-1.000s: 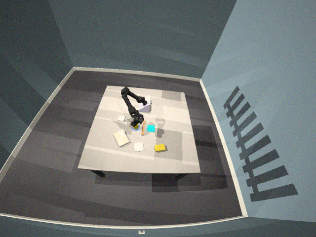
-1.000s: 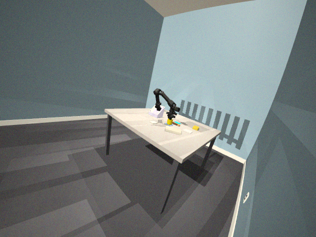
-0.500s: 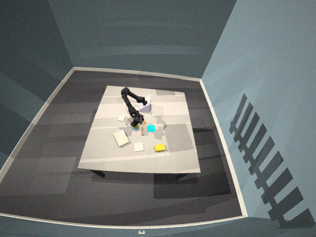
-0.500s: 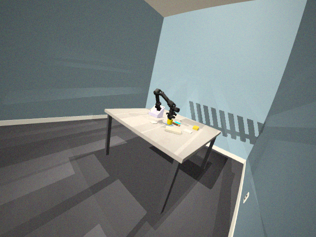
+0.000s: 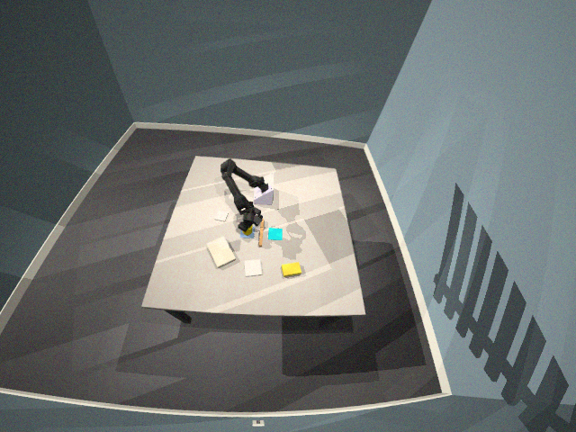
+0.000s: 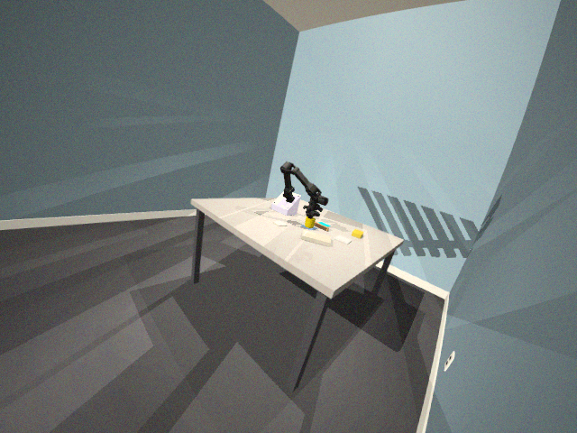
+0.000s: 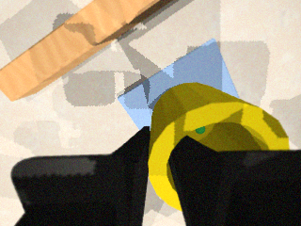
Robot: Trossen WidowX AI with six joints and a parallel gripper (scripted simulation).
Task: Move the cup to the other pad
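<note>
The light blue pad lies 40 mm below my gripper tip, 20 mm to the right of it and 20 mm ahead of it. Also, from my gripper tip: yellow block 320 mm ahead, 240 mm to the left, 20 mm below; then wooden stick 80 mm to the left, 40 mm ahead, 30 mm below; then yellow cup 20 mm to the right, 20 mm ahead.
</note>
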